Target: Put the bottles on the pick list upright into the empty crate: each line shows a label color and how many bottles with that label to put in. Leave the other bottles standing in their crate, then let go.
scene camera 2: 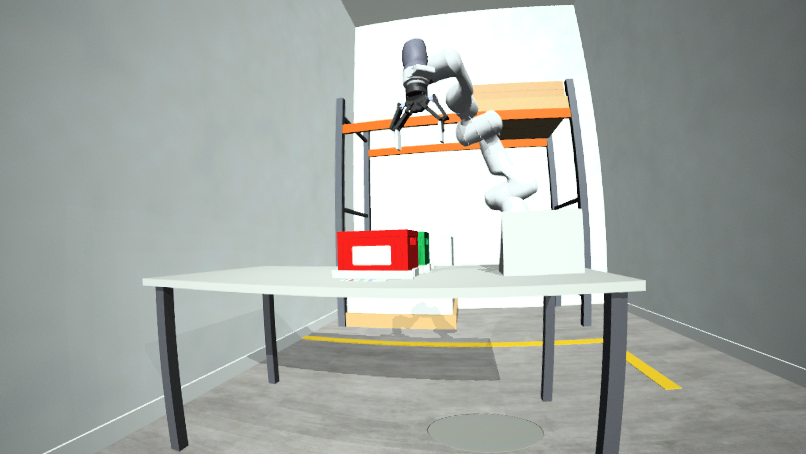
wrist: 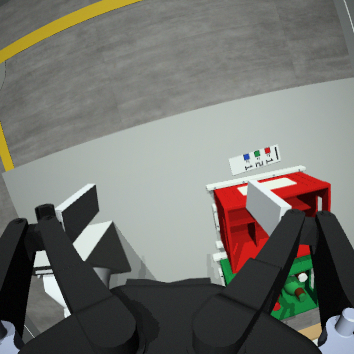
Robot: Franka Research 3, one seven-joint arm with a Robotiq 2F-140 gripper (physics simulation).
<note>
In view: my gripper (scene camera 2: 419, 146).
My gripper also shows in the wrist view (wrist: 171, 195).
</note>
